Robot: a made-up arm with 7 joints. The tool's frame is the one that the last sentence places. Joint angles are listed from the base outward.
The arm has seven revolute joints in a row. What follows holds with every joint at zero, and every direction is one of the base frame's.
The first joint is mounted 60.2 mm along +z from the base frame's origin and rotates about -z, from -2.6 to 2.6 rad.
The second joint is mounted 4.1 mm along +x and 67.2 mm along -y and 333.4 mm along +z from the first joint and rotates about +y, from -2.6 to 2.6 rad.
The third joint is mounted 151.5 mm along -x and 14.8 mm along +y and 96 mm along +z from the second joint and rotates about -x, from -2.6 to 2.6 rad.
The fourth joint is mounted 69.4 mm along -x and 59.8 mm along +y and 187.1 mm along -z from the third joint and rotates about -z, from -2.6 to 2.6 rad.
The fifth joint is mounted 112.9 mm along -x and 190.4 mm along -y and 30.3 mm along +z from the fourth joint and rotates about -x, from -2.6 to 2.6 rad.
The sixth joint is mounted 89 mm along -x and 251.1 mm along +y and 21.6 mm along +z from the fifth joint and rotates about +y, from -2.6 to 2.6 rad.
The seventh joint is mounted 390.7 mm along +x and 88.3 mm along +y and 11 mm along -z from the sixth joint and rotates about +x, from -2.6 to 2.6 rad.
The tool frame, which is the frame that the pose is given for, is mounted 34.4 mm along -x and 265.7 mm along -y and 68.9 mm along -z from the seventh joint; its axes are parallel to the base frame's.
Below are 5 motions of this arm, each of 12 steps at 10 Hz.
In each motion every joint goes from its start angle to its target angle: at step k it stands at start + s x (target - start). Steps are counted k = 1, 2, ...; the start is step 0. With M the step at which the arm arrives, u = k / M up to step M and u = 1 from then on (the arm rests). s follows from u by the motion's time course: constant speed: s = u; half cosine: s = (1 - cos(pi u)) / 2; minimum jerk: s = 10 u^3 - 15 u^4 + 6 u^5.
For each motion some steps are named. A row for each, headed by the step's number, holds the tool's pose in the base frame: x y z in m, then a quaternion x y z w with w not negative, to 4 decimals.
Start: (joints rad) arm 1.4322 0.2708 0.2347 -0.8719 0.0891 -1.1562 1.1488
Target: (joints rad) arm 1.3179 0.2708 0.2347 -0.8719 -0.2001 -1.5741 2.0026
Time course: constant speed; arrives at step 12
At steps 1, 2, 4, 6, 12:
1: 0.2256 0.2002 0.5386 0.4223 -0.4547 0.0385 0.7832
2: 0.2306 0.2136 0.5609 0.4500 -0.4687 0.0636 0.7574
4: 0.2351 0.2401 0.6098 0.5005 -0.4928 0.1156 0.7024
6: 0.2314 0.2657 0.6635 0.5440 -0.5115 0.1696 0.6432
12: 0.1658 0.3293 0.8356 0.6299 -0.5348 0.3377 0.4507

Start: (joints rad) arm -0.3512 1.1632 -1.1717 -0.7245 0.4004 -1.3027 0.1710
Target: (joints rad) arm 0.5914 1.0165 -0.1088 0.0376 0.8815 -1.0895 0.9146
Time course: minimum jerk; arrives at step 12
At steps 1, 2, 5, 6, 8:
1: 0.1505 -0.0764 0.6875 0.4743 -0.2512 -0.0742 0.8405
2: 0.1501 -0.0653 0.6882 0.4694 -0.2489 -0.0645 0.8447
5: 0.1359 0.0495 0.6517 0.4086 -0.1987 0.0176 0.8906
6: 0.1219 0.0987 0.6043 0.3736 -0.1560 0.0417 0.9134
8: 0.0755 0.1564 0.4740 0.3035 -0.0477 0.0479 0.9504

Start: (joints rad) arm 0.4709 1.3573 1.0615 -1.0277 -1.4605 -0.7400 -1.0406
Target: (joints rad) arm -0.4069 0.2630 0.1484 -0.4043 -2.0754 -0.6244 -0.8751
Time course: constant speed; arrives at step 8
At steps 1, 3, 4, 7, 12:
1: 0.3002 -0.3713 0.3113 -0.0057 0.6231 0.0532 0.7803
3: 0.2830 -0.4267 0.4269 0.0254 0.5096 -0.0401 0.8591
4: 0.2596 -0.4492 0.4576 0.0712 0.4475 -0.0661 0.8890
7: 0.1984 -0.4959 0.4002 0.3040 0.2951 -0.0582 0.9040
12: 0.1965 -0.4921 0.3367 0.4001 0.2680 -0.0313 0.8758

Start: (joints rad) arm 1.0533 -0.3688 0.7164 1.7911 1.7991 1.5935 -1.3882
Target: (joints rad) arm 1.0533 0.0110 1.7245 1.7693 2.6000 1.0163 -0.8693
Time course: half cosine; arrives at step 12
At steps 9, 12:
9: -0.4235 0.5166 0.4186 -0.3584 -0.4178 0.4200 0.7215
12: -0.3940 0.4941 0.4746 -0.3087 -0.3606 0.3995 0.7842

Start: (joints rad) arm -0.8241 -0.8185 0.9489 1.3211 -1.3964 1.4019 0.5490
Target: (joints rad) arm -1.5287 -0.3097 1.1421 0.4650 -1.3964 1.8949 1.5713
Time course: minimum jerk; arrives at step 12
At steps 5, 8, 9, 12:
5: -0.2281 0.0966 -0.0848 0.5388 0.3276 0.4565 0.6277
8: -0.3741 -0.3550 -0.1051 0.3227 0.6978 0.2652 0.5819
9: -0.3611 -0.4742 -0.0609 0.2547 0.7475 0.1938 0.5821
12: -0.3311 -0.5807 -0.0013 0.1860 0.7779 0.1193 0.5882

